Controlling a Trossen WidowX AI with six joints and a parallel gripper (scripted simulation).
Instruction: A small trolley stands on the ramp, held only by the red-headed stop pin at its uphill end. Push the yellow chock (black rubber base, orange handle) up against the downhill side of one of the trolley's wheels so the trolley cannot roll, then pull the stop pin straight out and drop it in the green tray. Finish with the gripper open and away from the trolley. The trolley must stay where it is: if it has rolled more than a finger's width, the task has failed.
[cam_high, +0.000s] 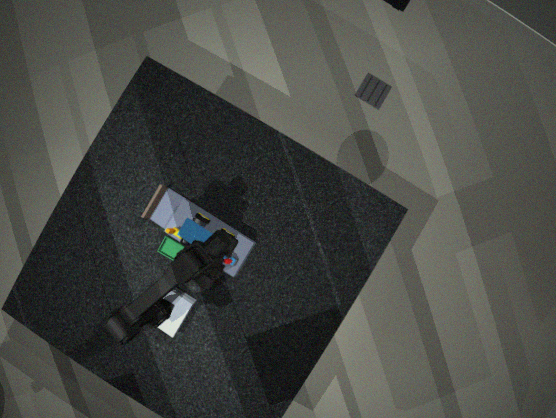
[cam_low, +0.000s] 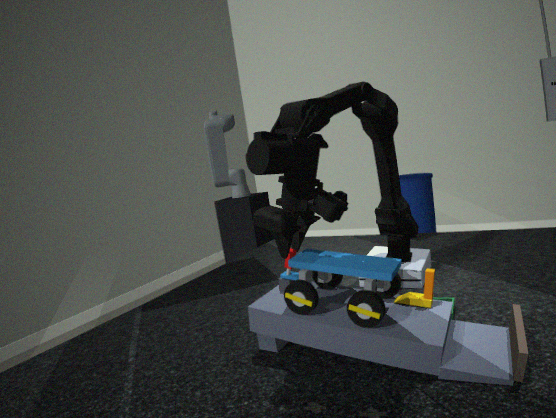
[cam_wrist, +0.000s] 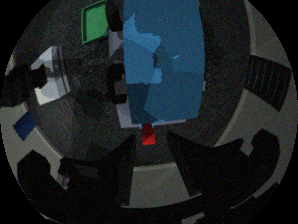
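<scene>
The red-headed stop pin is 3 cm below my gripper tip and 1 cm to the right of it. The rest, counted from my gripper tip: yellow chock: 22 cm to the left, 8 cm below, 1 cm behind; then blue trolley: 11 cm to the left, 5 cm below, 3 cm ahead; then grey ramp: 11 cm to the left, 11 cm below, 3 cm ahead.
</scene>
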